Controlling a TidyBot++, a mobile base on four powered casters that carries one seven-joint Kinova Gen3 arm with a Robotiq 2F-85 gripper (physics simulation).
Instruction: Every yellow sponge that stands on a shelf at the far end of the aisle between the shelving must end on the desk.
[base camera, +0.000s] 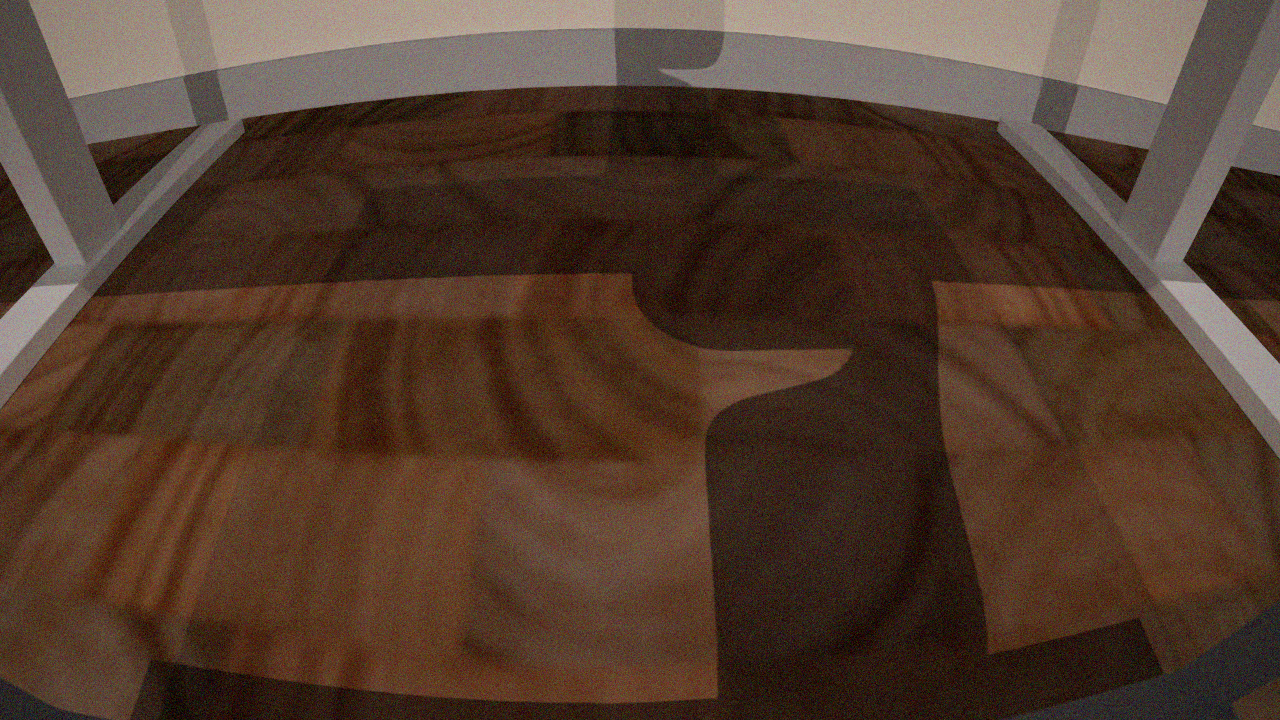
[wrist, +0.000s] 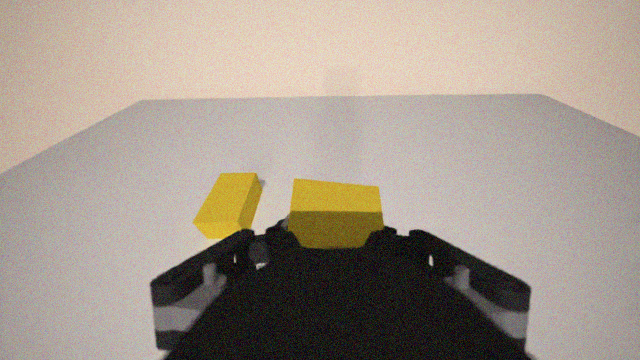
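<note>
I can see a grey desk (wrist: 528, 184), and my gripper (wrist: 328, 224) is visible to me as well.
</note>
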